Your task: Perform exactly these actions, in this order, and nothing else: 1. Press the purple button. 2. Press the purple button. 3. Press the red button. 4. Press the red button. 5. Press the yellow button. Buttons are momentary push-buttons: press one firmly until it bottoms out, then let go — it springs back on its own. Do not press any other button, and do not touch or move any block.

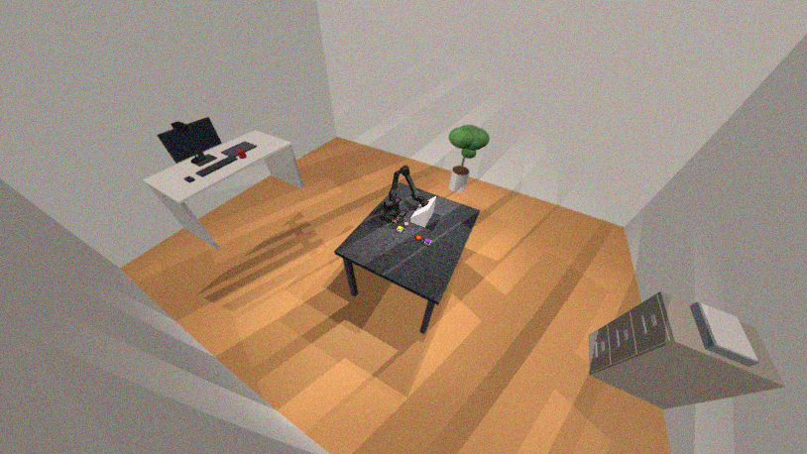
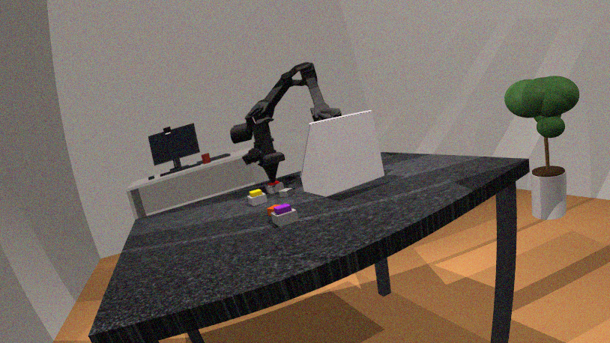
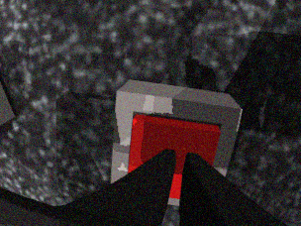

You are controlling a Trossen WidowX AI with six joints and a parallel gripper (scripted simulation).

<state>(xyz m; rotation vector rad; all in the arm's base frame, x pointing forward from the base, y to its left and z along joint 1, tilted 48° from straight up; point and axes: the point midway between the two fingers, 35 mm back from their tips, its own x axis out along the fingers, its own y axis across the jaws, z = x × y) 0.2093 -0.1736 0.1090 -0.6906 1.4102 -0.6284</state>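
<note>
My gripper tip is now 1 cm above the red button. The rest, counted from my gripper tip: small grey block (12 cm to the left, 2 cm below); then yellow button (10 cm to the left, 9 cm ahead); then orange block (28 cm to the left, 9 cm ahead, 2 cm below).
</note>
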